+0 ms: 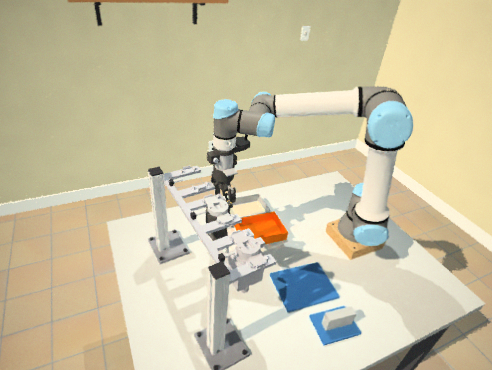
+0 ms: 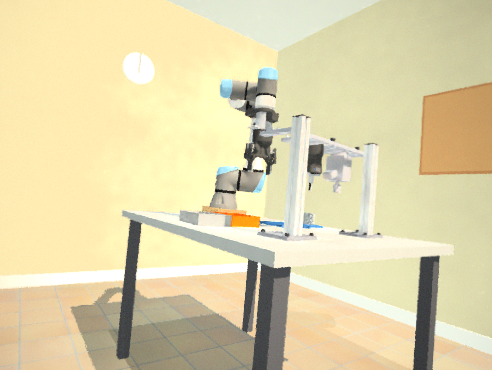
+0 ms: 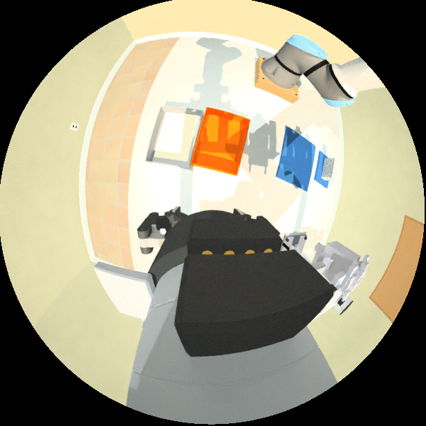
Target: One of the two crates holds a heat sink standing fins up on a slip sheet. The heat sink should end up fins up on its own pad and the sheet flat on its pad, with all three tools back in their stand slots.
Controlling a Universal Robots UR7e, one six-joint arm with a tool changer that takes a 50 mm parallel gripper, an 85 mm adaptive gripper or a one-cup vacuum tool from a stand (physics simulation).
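Frame: origin at the arm's base, x up, y right, z ahead, level; metres.
Seen in the pictures: hand at its tool point: (image 2: 263, 126); arm's base at its link origin: (image 2: 223, 208).
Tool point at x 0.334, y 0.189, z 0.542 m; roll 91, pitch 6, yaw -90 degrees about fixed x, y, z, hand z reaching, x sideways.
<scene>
Pixels of each thing's top centre, then the offset from my tool point to it. "spot": a spot on its surface instead.
- heat sink at its top centre: (image 1: 341, 313) (image 2: 306, 212) dz -0.224, dx -0.317, dy -0.501 m
- small blue pad at a spot on its surface: (image 1: 328, 338) spot: dz -0.167, dx -0.377, dy -0.534 m
- larger blue pad at a spot on its surface: (image 1: 302, 287) spot: dz -0.192, dx -0.376, dy -0.335 m
- grey crate at its top centre: (image 2: 205, 212) (image 1: 246, 205) dz -0.170, dx -0.344, dy +0.121 m
- orange crate at its top centre: (image 2: 234, 214) (image 1: 261, 225) dz -0.176, dx -0.344, dy -0.020 m
- dark gripper tool at a spot on its surface: (image 1: 216, 222) spot: dz +0.113, dx -0.044, dy -0.235 m
- pale vacuum tool at its top centre: (image 1: 247, 240) (image 2: 337, 146) dz +0.069, dx -0.022, dy -0.352 m
My adaptive gripper (image 1: 226, 197) (image 2: 259, 165) (image 3: 207, 213) is on the arm, open and empty, pointing down beside the tool stand, high above the table. The heat sink (image 1: 339, 319) (image 2: 309, 218) (image 3: 328, 169) stands fins up on the small blue pad (image 1: 328, 338) (image 3: 319, 173). The larger blue pad (image 1: 302, 287) (image 3: 296, 160) shows no sheet on it. The grey crate (image 2: 200, 218) (image 3: 155, 135) has a pale flat surface inside; I cannot tell whether it is the slip sheet. The orange crate (image 1: 277, 238) (image 2: 245, 221) (image 3: 215, 169) looks empty.
The tool stand (image 1: 159, 215) (image 2: 296, 175) rises beside the gripper. A dark gripper tool (image 1: 216, 222) (image 2: 315, 160) and a pale vacuum tool (image 1: 248, 250) (image 2: 339, 167) hang in it. The arm's wooden base (image 1: 352, 246) (image 3: 275, 90) is beyond the crates.
</scene>
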